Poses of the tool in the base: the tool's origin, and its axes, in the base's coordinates. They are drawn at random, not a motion.
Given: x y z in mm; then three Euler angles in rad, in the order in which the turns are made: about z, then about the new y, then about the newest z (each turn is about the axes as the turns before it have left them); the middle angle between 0 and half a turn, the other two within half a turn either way.
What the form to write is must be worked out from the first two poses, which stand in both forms.
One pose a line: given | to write
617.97 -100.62 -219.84 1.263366 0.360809 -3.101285 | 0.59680 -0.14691 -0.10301 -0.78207 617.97 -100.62 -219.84
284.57 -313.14 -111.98 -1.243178 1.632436 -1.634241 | 0.09021 -0.14155 0.71468 -0.67901 284.57 -313.14 -111.98
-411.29 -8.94 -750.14 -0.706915 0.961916 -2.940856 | 0.22199 0.41580 -0.20282 0.85831 -411.29 -8.94 -750.14
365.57 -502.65 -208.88 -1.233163 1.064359 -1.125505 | 0.32877 0.02730 0.50668 -0.79652 365.57 -502.65 -208.88
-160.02 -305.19 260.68 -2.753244 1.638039 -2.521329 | 0.59792 -0.08451 -0.72557 0.33000 -160.02 -305.19 260.68
